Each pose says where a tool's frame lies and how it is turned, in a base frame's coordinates. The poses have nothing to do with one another.
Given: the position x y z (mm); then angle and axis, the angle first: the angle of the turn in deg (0 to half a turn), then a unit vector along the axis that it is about.
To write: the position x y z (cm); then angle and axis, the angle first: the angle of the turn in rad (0 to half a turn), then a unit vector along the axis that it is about. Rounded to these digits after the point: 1 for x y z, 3 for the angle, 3 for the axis.
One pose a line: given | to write
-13 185 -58 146.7 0.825 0.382 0.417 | -1.3 18.5 -5.8 2.560 0.825 0.382 0.417
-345 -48 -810 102.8 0.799 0.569 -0.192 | -34.5 -4.8 -81.0 1.794 0.799 0.569 -0.192
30 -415 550 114.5 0.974 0.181 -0.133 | 3.0 -41.5 55.0 1.998 0.974 0.181 -0.133
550 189 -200 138.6 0.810 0.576 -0.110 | 55.0 18.9 -20.0 2.419 0.810 0.576 -0.110
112 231 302 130.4 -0.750 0.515 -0.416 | 11.2 23.1 30.2 2.276 -0.750 0.515 -0.416
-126 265 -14 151.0 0.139 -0.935 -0.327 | -12.6 26.5 -1.4 2.635 0.139 -0.935 -0.327
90 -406 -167 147.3 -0.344 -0.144 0.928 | 9.0 -40.6 -16.7 2.571 -0.344 -0.144 0.928
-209 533 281 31.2 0.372 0.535 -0.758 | -20.9 53.3 28.1 0.545 0.372 0.535 -0.758
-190 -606 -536 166.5 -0.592 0.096 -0.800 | -19.0 -60.6 -53.6 2.906 -0.592 0.096 -0.800
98 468 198 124.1 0.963 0.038 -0.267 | 9.8 46.8 19.8 2.166 0.963 0.038 -0.267
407 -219 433 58.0 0.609 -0.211 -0.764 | 40.7 -21.9 43.3 1.012 0.609 -0.211 -0.764
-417 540 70 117.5 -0.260 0.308 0.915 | -41.7 54.0 7.0 2.051 -0.260 0.308 0.915
